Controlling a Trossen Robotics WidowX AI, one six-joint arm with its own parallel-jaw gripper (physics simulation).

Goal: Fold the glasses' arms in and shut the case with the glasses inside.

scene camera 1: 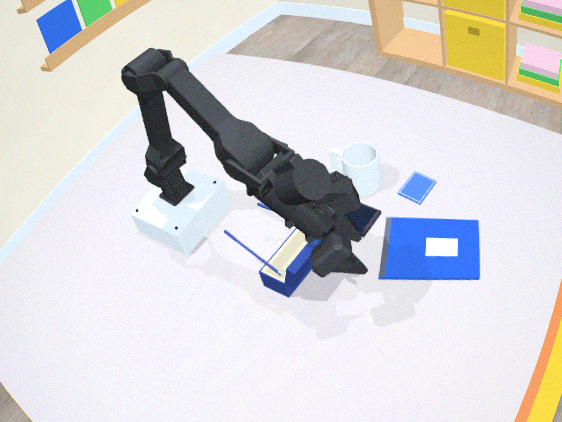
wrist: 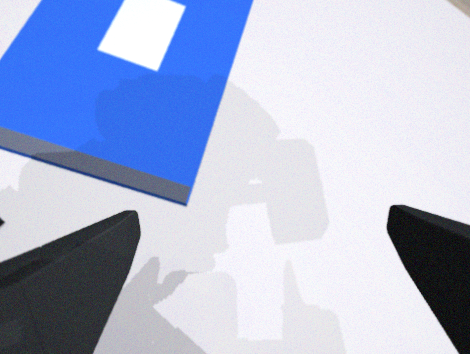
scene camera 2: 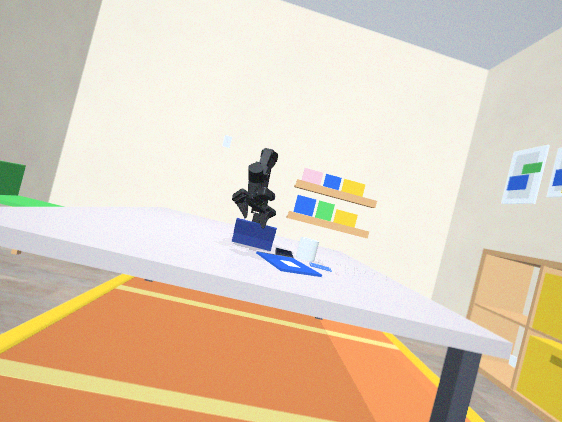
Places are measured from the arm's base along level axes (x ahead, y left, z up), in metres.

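Pixels of known places: gripper, fingertip midpoint: (scene camera 1: 363, 255) (wrist: 262, 219) (scene camera 2: 254, 223); arm's base, origin of the base link: (scene camera 1: 176, 192).
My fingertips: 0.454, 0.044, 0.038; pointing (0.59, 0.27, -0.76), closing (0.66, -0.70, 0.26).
Ahead of a thing's pixels: the offset from my fingertips to its middle, as dx, dy, dz. "*": to the spot under its first point.
The dark blue case @[* -0.134, -0.090, -0.081] (scene camera 1: 276, 286) (scene camera 2: 254, 235) stands open, with its cream lining showing and a blue panel upright along its right side in scene camera 1. One thin blue glasses' arm (scene camera 1: 247, 248) sticks out of the case toward the robot's base. A short piece of the other glasses' arm (scene camera 1: 263, 205) shows behind the robot arm. The rest of the glasses is hidden. My gripper (scene camera 1: 364, 254) (scene camera 2: 254, 221) (wrist: 262, 219) is open and empty, above and to the right of the case in scene camera 1. The case does not show in the wrist view.
A blue binder @[+0.065, +0.147, -0.099] (scene camera 1: 410, 250) (scene camera 2: 310, 272) (wrist: 150, 150) with a white label lies beyond the gripper. A black flat object @[-0.154, +0.132, -0.099] (scene camera 1: 369, 220) (scene camera 2: 284, 252) lies partly behind the gripper. A white mug @[-0.176, +0.223, -0.056] (scene camera 1: 367, 172) (scene camera 2: 307, 249) and a small blue card pack @[-0.049, +0.277, -0.101] (scene camera 1: 417, 187) (scene camera 2: 320, 267) are behind it.
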